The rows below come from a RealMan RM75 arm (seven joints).
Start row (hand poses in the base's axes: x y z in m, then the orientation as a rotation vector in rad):
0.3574, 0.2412, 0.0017, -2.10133, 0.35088, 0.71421
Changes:
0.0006, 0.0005, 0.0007, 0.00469, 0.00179, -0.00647
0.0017, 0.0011, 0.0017, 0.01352, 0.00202, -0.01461
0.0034, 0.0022, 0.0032, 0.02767, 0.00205, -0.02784
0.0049, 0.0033, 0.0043, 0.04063, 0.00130, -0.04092
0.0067, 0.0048, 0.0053, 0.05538, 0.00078, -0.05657
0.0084, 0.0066, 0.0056, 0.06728, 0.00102, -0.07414
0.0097, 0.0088, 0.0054, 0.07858, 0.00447, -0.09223
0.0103, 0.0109, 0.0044, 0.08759, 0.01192, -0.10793
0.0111, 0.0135, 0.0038, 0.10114, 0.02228, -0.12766
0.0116, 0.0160, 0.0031, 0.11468, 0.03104, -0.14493
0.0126, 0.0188, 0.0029, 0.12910, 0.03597, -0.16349
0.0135, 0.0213, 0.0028, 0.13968, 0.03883, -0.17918
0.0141, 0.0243, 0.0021, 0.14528, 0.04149, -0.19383
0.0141, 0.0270, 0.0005, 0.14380, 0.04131, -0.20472
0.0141, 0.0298, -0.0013, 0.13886, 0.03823, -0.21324
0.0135, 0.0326, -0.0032, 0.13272, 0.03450, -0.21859
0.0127, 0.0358, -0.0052, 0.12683, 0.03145, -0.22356
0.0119, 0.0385, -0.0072, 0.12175, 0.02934, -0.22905
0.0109, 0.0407, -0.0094, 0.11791, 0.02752, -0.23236
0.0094, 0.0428, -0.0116, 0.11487, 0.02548, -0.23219
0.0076, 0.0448, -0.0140, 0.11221, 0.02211, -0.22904
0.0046, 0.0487, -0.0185, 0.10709, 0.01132, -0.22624
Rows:
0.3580, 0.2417, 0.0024, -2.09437, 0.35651, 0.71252
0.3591, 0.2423, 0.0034, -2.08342, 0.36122, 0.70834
0.3608, 0.2434, 0.0049, -2.06591, 0.36870, 0.70116
0.3623, 0.2445, 0.0060, -2.04977, 0.37604, 0.69320
0.3641, 0.2460, 0.0070, -2.03103, 0.38525, 0.68406
0.3658, 0.2478, 0.0073, -2.01405, 0.39792, 0.67451
0.3671, 0.2500, 0.0071, -1.99648, 0.41298, 0.66800
0.3677, 0.2521, 0.0061, -1.98061, 0.42870, 0.66697
0.3685, 0.2547, 0.0055, -1.95821, 0.44787, 0.66672
0.3690, 0.2572, 0.0048, -1.93704, 0.46359, 0.66617
0.3700, 0.2600, 0.0046, -1.91570, 0.47799, 0.66086
0.3709, 0.2625, 0.0045, -1.89948, 0.49007, 0.65496
0.3715, 0.2655, 0.0038, -1.88823, 0.50316, 0.64930
0.3715, 0.2682, 0.0022, -1.88567, 0.51422, 0.64269
0.3715, 0.2710, 0.0004, -1.88799, 0.52300, 0.63438
0.3709, 0.2738, -0.0015, -1.89275, 0.52892, 0.62720
0.3701, 0.2770, -0.0035, -1.89719, 0.53473, 0.62093
0.3693, 0.2797, -0.0055, -1.90040, 0.54117, 0.61534
0.3683, 0.2819, -0.0077, -1.90319, 0.54512, 0.61136
0.3668, 0.2840, -0.0099, -1.90664, 0.54524, 0.60924
0.3650, 0.2860, -0.0123, -1.91126, 0.54161, 0.60751
0.3620, 0.2899, -0.0168, -1.92017, 0.53545, 0.59782

